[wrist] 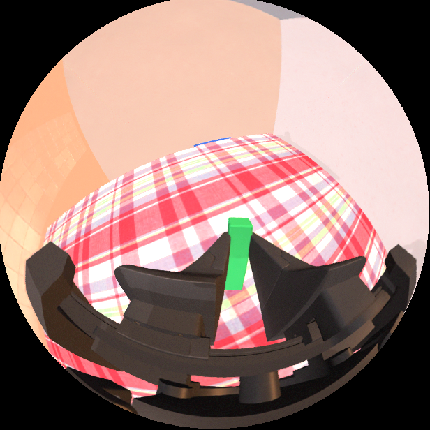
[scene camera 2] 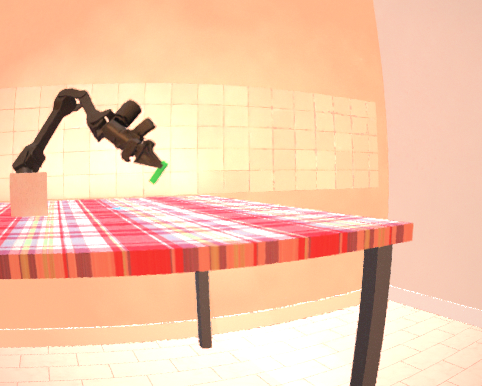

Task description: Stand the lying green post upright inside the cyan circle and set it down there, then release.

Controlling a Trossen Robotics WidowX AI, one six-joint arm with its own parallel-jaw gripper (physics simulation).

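Seen in the pictures: gripper, fingertip midpoint: (scene camera 2: 163, 166); arm's base, origin of the base link: (scene camera 2: 24, 187).
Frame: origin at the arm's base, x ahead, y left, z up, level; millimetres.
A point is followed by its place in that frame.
Note:
The green post (scene camera 2: 157, 174) @(x 400, y -171, z 27 mm) (wrist: 238, 260) is held in the air, well above the table. It is tilted, partway between lying and upright, with its lower end towards the arm's base in the scene view. My gripper (scene camera 2: 161, 165) @(x 415, y -172, z 47 mm) (wrist: 238, 237) is shut on the post near its upper end and points obliquely down and to the right in the scene view. The cyan circle (scene camera 2: 118, 208) @(x 343, y 117, z -84 mm) shows as a small, faint, flat patch on the tabletop, lower than the post and to its left in the scene view. The circle does not show in the wrist view.
The table (scene camera 2: 320, 245) @(x 549, y -675, z -101 mm) (wrist: 185, 202) has a red and white plaid top. The arm's base stands on a pinkish block (scene camera 2: 29, 195) @(x 19, y -46, z -22 mm) at the left of the scene view. A thin blue strip (wrist: 212, 142) shows at the table's far edge in the wrist view.

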